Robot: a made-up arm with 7 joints.
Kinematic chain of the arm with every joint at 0, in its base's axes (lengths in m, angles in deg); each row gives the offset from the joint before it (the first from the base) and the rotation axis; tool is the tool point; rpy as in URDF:
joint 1: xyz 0 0 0.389 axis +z
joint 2: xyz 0 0 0 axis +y
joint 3: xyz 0 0 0.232 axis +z
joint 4: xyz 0.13 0 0 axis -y
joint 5: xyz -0.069 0 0.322 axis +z
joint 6: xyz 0 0 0 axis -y
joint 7: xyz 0.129 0 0 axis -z
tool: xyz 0 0 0 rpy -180 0 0
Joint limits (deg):
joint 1: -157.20..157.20
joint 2: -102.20..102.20
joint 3: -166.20..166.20
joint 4: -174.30..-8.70
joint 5: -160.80..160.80
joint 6: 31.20..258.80
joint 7: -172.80..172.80
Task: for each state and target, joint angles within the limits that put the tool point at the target. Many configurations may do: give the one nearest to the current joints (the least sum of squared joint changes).
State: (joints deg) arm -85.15 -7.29 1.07 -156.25 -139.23 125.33 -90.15
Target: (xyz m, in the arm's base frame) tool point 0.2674 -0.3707 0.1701
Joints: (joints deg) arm -71.43 26.04 11.88 -126.98 -135.34 110.62 -90.15
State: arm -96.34 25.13 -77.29 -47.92 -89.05 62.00 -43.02
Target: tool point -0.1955 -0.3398 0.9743
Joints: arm -79.34 27.30 -76.66 -24.72 -91.95 60.96 -43.02
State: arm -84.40 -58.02 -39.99 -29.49 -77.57 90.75 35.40
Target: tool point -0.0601 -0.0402 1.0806
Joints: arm -81.56 -45.79 -11.09 -69.03 -83.00 106.03 35.40
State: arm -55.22 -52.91 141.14 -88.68 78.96 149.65 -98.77
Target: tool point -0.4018 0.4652 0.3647
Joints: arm -23.78 -40.56 162.11 -86.90 79.53 156.74 -98.77
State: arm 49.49 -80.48 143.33 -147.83 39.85 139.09 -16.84
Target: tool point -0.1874 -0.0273 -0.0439
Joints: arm 65.12 -70.55 166.20 -149.23 31.55 135.75 -16.84
